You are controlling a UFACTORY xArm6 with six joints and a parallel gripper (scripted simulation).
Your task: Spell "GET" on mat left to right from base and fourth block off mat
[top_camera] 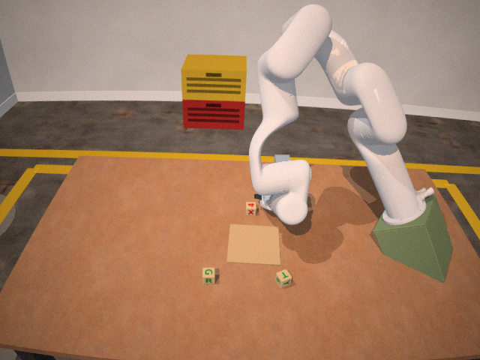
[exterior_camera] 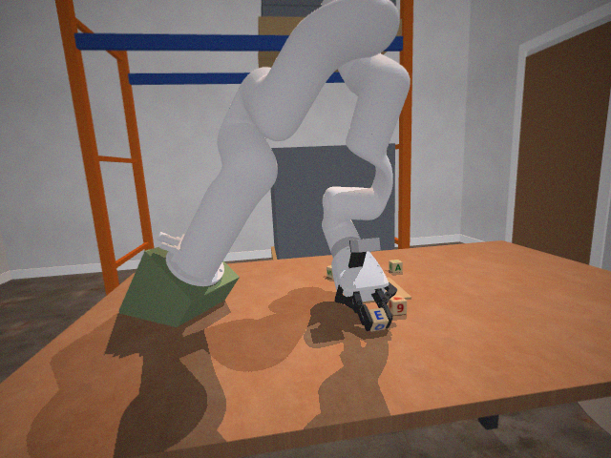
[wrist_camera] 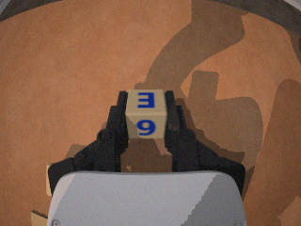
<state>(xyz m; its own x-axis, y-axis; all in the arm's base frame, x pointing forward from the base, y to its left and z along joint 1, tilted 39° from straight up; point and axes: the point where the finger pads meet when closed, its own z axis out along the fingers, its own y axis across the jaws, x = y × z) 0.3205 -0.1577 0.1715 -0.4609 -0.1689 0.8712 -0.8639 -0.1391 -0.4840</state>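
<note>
Right now my hand is 10 mm to the left of the e block. The rest, counted from my hand: tan mat 90 mm ahead, 180 mm to the left, 20 mm below; t block 40 mm ahead, 310 mm to the left, 10 mm below; red-lettered block 80 mm ahead, 50 mm to the left, 10 mm below.
</note>
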